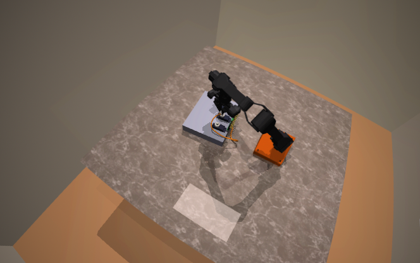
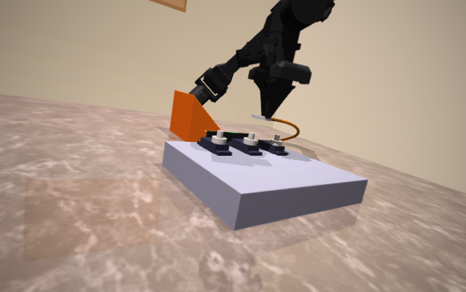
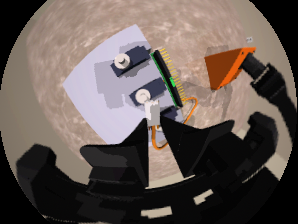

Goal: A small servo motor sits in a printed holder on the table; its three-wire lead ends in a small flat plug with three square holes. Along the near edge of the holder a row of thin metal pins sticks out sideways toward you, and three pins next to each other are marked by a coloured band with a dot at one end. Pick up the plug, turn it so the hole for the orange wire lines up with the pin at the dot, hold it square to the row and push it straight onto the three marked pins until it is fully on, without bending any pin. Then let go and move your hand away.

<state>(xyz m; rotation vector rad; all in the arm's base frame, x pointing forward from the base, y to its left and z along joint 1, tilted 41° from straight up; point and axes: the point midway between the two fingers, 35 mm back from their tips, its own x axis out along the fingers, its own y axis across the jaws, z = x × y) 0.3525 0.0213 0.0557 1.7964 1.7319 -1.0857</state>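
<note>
My gripper tip is 60 mm past the green band, 50 mm above it and 30 mm to the left of it. Also, from my gripper tip: grey printed holder: 100 mm below, 100 mm ahead, 10 mm to the right.
</note>
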